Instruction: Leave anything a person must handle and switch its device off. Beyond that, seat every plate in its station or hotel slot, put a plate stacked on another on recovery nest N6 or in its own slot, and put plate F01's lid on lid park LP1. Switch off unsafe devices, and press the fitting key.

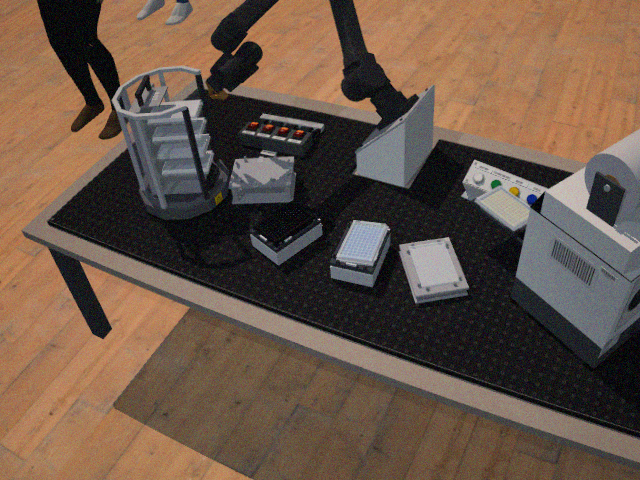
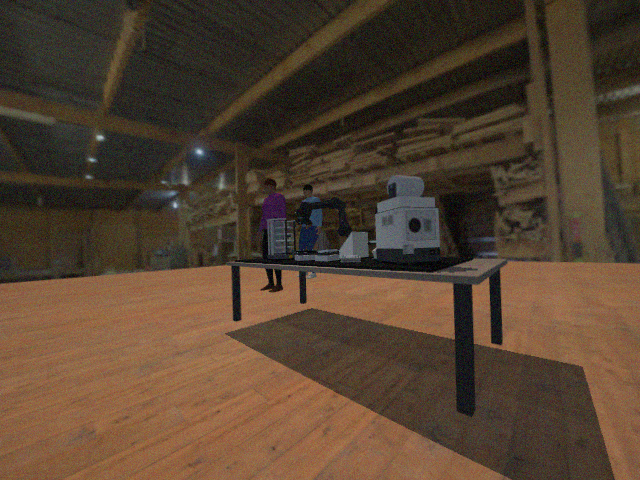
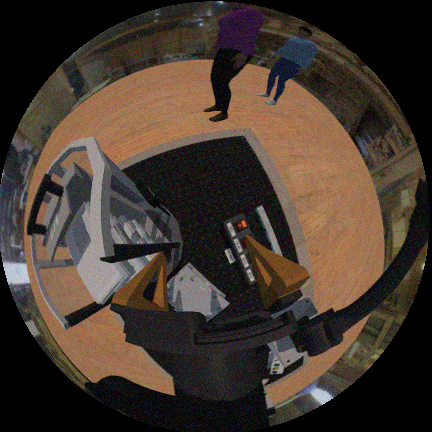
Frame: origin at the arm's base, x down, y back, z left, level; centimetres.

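Seen in the pictures: gripper, between the fingertips: (image 2: 301, 229) (image 3: 202, 247); arm's base, origin of its link: (image 1: 399, 114) (image 2: 354, 239) (image 3: 302, 334).
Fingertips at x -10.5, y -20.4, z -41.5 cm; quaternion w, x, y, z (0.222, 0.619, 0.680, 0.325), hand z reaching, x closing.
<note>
Offsets run from my fingertips to a thing's top centre. "spot": to the spot under its first point.
My gripper (image 1: 218, 95) (image 3: 202, 247) is open and empty, high beside the round plate hotel {dx -9.7, dy -17.2, dz -5.1 cm} (image 1: 193, 149) (image 3: 106, 215), which holds several pale plates. A switch strip {spot: dx +21.2, dy +8.8, dz +8.1 cm} (image 1: 275, 140) (image 3: 242, 254) with orange-lit rockers lies below it. A grey-white box {dx +17.4, dy -7.2, dz +14.5 cm} (image 1: 262, 183) (image 3: 195, 295) stands beside the hotel. A black plate {dx +18.1, dy -21.9, dz +31.0 cm} (image 1: 287, 224) sits on a white station {spot: dx +23.3, dy -24.3, dz +35.4 cm} (image 1: 297, 248). A light-blue plate {dx +17.2, dy -20.2, dz +50.8 cm} (image 1: 363, 241) sits on another station {spot: dx +21.8, dy -27.3, dz +51.5 cm} (image 1: 351, 274). A flat pale unit {dx +21.6, dy -16.5, dz +66.7 cm} (image 1: 434, 266) lies to its right. A cream plate {dx +12.4, dy -0.6, dz +78.0 cm} (image 1: 504, 206) lies before the key panel {dx +16.6, dy +14.6, dz +74.6 cm} (image 1: 506, 178) with white, green, yellow and blue keys. Plate labels are unreadable.
A large white instrument {dx -20.6, dy -12.5, dz +101.3 cm} (image 1: 558, 268) (image 2: 408, 227) stands at the table's right. The wedge-shaped arm base (image 1: 395, 149) (image 2: 356, 244) stands at the back. A person in purple (image 2: 272, 206) (image 3: 240, 30) and one in blue (image 2: 310, 211) (image 3: 297, 52) stand beyond the table.
</note>
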